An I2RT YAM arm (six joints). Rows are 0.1 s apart.
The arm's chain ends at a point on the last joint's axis. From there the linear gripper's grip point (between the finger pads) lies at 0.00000 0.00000 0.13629 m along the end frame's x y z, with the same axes.
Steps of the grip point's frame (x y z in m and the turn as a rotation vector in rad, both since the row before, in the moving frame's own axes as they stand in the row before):
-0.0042, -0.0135, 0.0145, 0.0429, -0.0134, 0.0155
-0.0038, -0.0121, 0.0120, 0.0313, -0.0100, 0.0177
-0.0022, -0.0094, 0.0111, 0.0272, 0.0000, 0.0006
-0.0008, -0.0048, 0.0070, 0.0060, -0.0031, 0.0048
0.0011, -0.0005, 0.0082, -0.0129, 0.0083, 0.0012
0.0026, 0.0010, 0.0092, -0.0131, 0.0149, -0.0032
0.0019, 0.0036, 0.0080, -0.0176, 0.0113, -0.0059
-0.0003, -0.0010, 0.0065, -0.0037, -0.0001, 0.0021
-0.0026, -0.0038, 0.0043, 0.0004, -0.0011, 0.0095
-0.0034, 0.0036, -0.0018, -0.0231, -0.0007, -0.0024
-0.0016, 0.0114, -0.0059, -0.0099, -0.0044, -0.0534
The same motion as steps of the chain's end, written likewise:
-0.0024, -0.0076, 0.0146, 0.0429, -0.0134, 0.0155
-0.0025, -0.0078, 0.0121, 0.0313, -0.0100, 0.0177
-0.0022, -0.0057, 0.0112, 0.0272, 0.0000, 0.0006
-0.0004, -0.0040, 0.0070, 0.0060, -0.0031, 0.0048
0.0000, -0.0023, 0.0082, -0.0129, 0.0083, 0.0012
0.0006, -0.0008, 0.0092, -0.0131, 0.0149, -0.0032
0.0004, 0.0012, 0.0080, -0.0176, 0.0113, -0.0059
-0.0003, -0.0015, 0.0065, -0.0037, -0.0001, 0.0021
-0.0025, -0.0037, 0.0043, 0.0004, -0.0011, 0.0095
-0.0033, 0.0005, -0.0018, -0.0231, -0.0007, -0.0024
-0.0010, 0.0100, -0.0059, -0.0099, -0.0044, -0.0534

